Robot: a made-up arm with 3 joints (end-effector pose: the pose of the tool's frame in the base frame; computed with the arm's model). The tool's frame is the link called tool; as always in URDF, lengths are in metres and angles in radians.
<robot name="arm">
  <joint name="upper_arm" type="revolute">
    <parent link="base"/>
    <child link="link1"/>
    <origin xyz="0 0 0.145" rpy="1.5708 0 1.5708"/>
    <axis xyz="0 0 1"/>
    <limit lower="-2.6" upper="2.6" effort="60" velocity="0.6"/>
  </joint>
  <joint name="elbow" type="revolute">
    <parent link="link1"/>
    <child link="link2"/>
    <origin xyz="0.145 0.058 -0.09" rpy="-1.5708 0 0"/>
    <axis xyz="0 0 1"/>
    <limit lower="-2.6" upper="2.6" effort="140" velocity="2.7"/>
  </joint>
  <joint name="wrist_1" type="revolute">
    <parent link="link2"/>
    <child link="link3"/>
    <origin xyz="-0.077 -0.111 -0.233" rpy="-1.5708 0 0"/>
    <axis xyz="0 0 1"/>
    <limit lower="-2.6" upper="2.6" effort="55" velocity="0.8"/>
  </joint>
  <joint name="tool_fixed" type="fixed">
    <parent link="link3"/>
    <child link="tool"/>
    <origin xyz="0.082 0.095 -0.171" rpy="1.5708 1.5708 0"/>
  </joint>
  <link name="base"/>
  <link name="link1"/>
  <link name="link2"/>
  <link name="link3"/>
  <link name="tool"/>
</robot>
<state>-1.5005 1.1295 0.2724</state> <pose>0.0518 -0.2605 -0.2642 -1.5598 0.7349 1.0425</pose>
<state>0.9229 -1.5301 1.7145</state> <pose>-0.2611 0.1064 -0.1164 -0.6279 1.5143 -0.3900</pose>
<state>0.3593 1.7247 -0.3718</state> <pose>-0.1667 0.4739 0.0733 0.5375 0.0110 1.7549</pose>
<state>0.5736 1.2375 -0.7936</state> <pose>-0.0433 0.4583 0.2230 1.1775 0.1457 1.3194</pose>
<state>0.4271 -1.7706 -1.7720</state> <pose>-0.1463 -0.0882 0.0217 1.5067 -1.2881 -1.6177</pose>
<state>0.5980 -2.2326 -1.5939</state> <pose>-0.2506 -0.0211 0.0208 1.0910 -1.1991 -2.2057</pose>
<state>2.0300 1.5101 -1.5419</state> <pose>-0.0932 -0.1037 0.5709 -2.0377 0.4743 -1.9047</pose>
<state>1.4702 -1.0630 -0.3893</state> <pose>0.0776 0.2221 0.0377 1.6597 0.6264 -1.0440</pose>
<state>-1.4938 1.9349 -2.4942</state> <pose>-0.1109 -0.0159 -0.2963 0.6587 1.8174 -0.8186</pose>
